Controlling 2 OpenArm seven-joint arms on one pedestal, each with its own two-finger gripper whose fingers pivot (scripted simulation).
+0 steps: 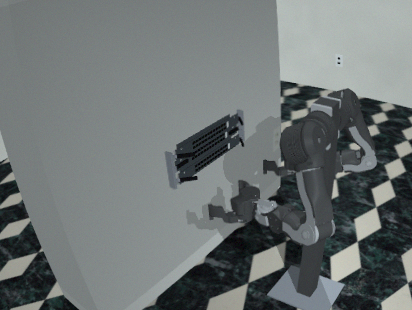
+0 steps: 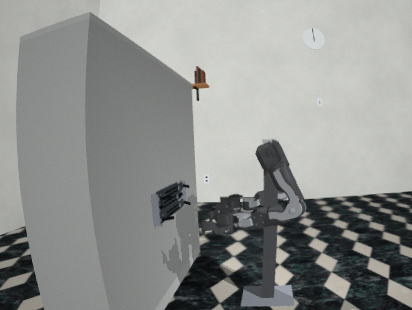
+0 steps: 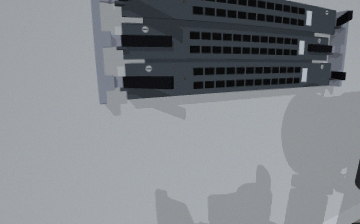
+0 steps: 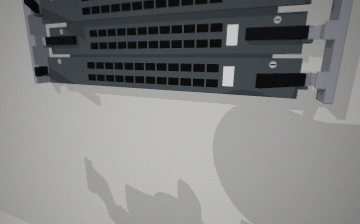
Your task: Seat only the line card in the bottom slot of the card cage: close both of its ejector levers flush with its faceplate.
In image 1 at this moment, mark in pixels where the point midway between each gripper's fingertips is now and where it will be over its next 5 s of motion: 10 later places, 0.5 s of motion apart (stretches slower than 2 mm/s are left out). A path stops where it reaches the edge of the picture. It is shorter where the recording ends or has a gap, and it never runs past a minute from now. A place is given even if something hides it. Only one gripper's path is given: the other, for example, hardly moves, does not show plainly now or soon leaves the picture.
My left gripper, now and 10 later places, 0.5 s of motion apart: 224, 199; 219, 188; 215, 178; 210, 167; 209, 165; 209, 169; 209, 173; 209, 176; 209, 176; 206, 175; 205, 175
